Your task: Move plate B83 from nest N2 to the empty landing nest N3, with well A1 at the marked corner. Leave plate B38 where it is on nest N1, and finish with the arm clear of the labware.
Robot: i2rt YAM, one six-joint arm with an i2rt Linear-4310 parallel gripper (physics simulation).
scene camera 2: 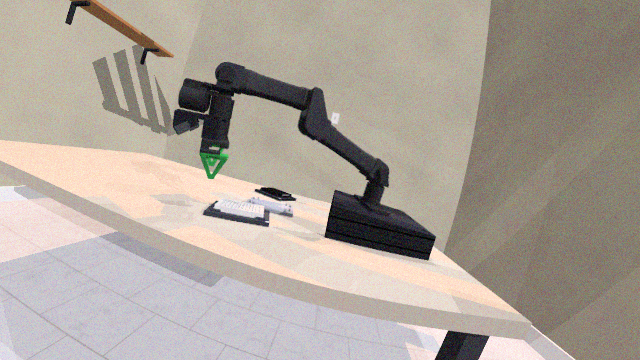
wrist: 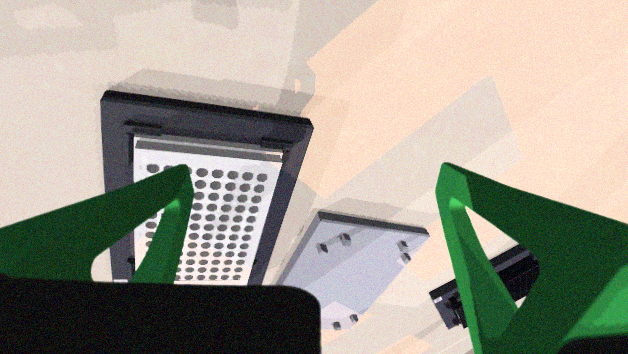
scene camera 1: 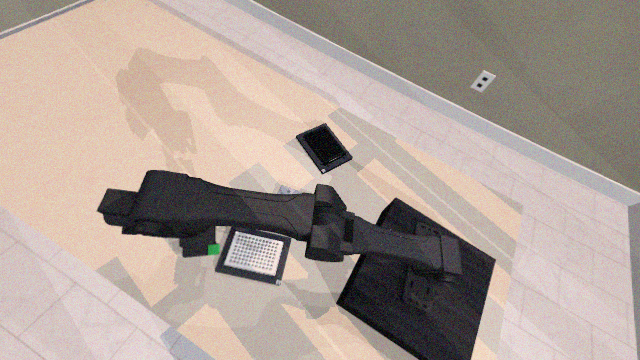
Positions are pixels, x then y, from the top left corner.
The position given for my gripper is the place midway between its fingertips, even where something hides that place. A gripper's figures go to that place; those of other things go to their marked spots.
Labels:
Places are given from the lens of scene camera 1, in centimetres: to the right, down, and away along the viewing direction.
my gripper [scene camera 1: 212,223]: -25, 10, 62
white well plate [scene camera 1: 248,252]: -18, 18, 67

